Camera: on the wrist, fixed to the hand. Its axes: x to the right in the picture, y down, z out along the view.
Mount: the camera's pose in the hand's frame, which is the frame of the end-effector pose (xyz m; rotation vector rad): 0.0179 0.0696 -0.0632 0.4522 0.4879 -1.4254
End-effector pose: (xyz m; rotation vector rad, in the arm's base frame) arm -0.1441 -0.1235 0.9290 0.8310 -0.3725 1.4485
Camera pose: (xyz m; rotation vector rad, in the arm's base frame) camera -0.2245 -0.0729 0.9173 0.7573 0.8327 0.3064
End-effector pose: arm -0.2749 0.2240 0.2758 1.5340 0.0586 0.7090
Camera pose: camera -0.3162 0.2797 0.3418 1.2649 1.5861 -0.1438
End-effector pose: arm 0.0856 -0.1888 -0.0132 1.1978 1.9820 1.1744
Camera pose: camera 0.0570 -0.1826 0.0779 -0.5500 2.6361 0.2298
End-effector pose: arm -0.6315 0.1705 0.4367 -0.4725 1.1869 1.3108
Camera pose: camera -0.7223 0.1454 0.4201 -1.0482 1.0622 -0.3082
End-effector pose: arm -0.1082 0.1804 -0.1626 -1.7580 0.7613 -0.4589
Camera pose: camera -0.1545 0.1113 -0.2099 -1.4962 -0.4350 -1.8695
